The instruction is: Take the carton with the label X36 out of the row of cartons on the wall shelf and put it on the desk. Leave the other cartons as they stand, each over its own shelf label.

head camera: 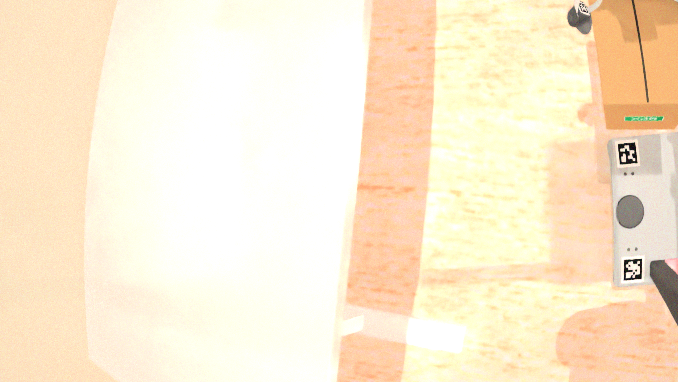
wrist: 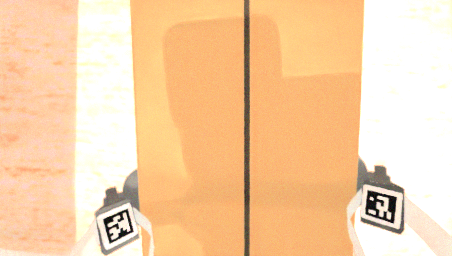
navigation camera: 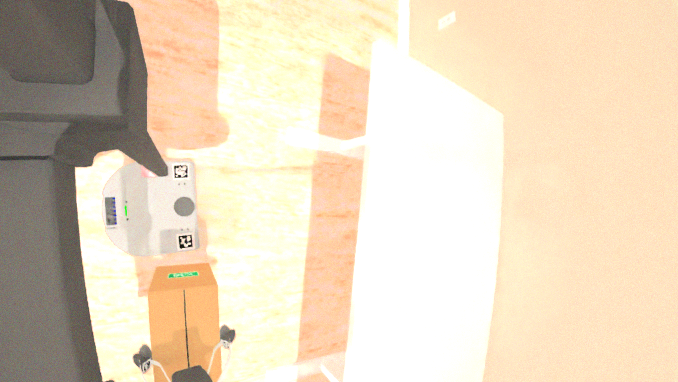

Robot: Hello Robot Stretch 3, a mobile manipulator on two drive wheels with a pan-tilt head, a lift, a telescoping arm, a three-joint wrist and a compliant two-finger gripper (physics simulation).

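Note:
An orange-brown carton with a dark line along its upper face and a green label on its end is between my fingers. The label text is too small to read. My gripper is shut on the carton, one fingertip against each long side. In the head view one fingertip shows at the top right. The white desk stands against the wall, apart from the carton, to its left in the head view and to its right in the navigation view. The wall shelf and the other cartons do not show.
My base with square markers is near the carton's labelled end. A dark grey body fills the left of the navigation view. A pale desk leg shows below the desk's edge. A small outlet plate is on the wall.

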